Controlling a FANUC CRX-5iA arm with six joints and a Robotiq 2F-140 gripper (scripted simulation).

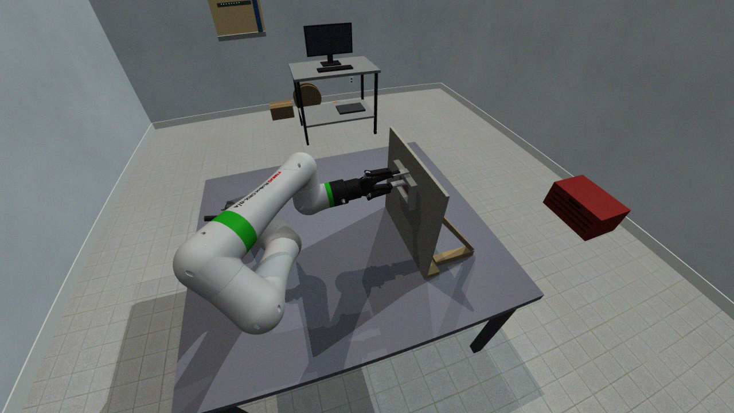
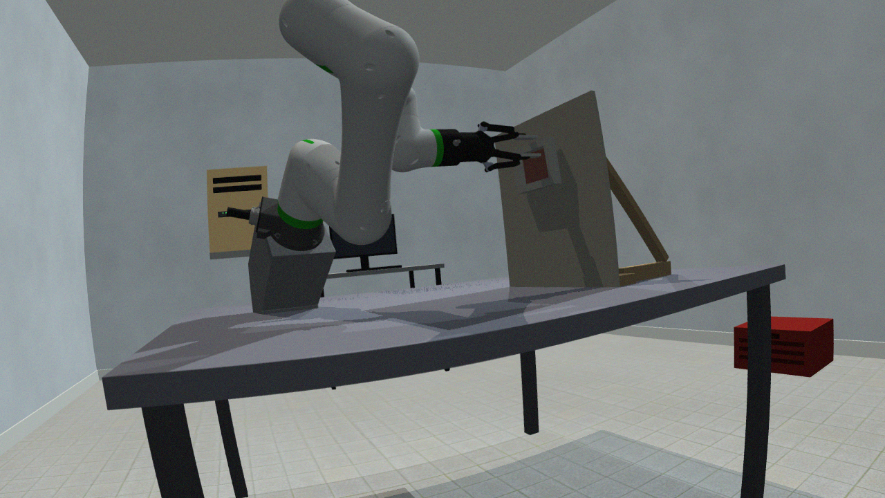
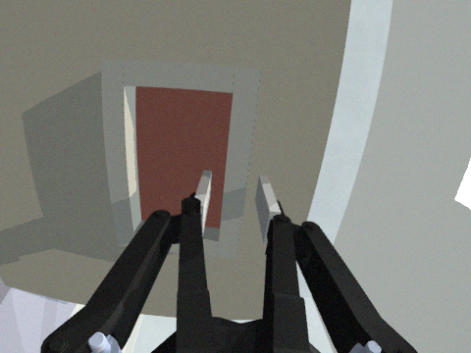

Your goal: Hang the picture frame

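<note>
My gripper is now 50 mm above the picture frame, 40 mm short of it and 20 mm to the right of it. Also, from my hand: upright tan board (150 mm below, 50 mm ahead).
</note>
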